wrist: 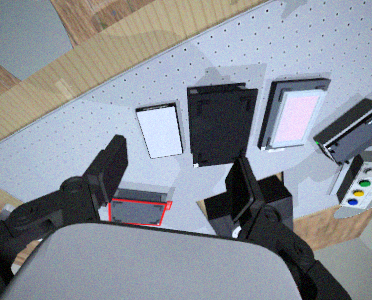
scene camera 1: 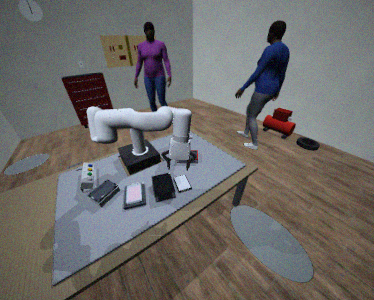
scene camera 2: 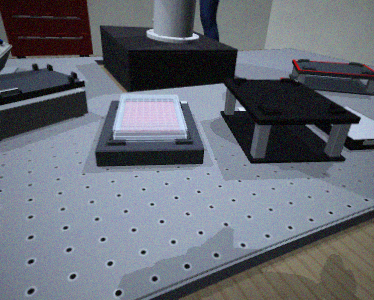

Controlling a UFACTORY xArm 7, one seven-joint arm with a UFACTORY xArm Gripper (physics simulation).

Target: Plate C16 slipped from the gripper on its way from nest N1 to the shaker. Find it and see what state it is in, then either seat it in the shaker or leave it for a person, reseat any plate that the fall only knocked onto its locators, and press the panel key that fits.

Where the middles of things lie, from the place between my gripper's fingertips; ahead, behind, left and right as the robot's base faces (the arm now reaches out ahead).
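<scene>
With the white plate (wrist: 159, 124) as the reference, my hand is 7 cm to the right of it, 7 cm past it and 22 cm above it. Going by their middles, the white plate is the nearest to my hand of the things named here. And there is the shaker (scene camera 2: 43, 97), which from my hand is 30 cm behind, 36 cm to the right and 19 cm below.
</scene>
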